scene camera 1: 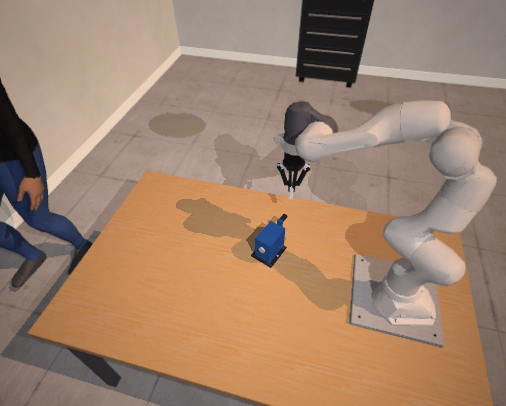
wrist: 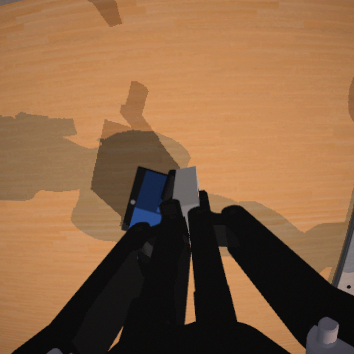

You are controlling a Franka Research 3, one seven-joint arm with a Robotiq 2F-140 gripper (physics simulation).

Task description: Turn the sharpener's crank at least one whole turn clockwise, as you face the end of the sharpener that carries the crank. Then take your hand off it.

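Note:
The blue sharpener [scene camera 1: 270,243] [wrist: 151,191] stands upright on its black base on the table. In the scene view its crank [scene camera 1: 283,219] points up at the far end, with a black handle. In the wrist view the fingers cover part of the sharpener, and a dark piece beside the pale fingertip may be the crank handle. My gripper [scene camera 1: 291,190] [wrist: 189,182] is shut and empty, pointing down. In the scene view its tips show above and beyond the crank, apart from it. How far above the table they are is hard to tell.
The wooden table [scene camera 1: 165,300] [wrist: 250,75] carries the sharpener and the arm's grey base plate [scene camera 1: 365,320] at the right. A person [scene camera 1: 25,185] is at the table's left side. A black drawer cabinet [scene camera 1: 332,42] stands against the back wall.

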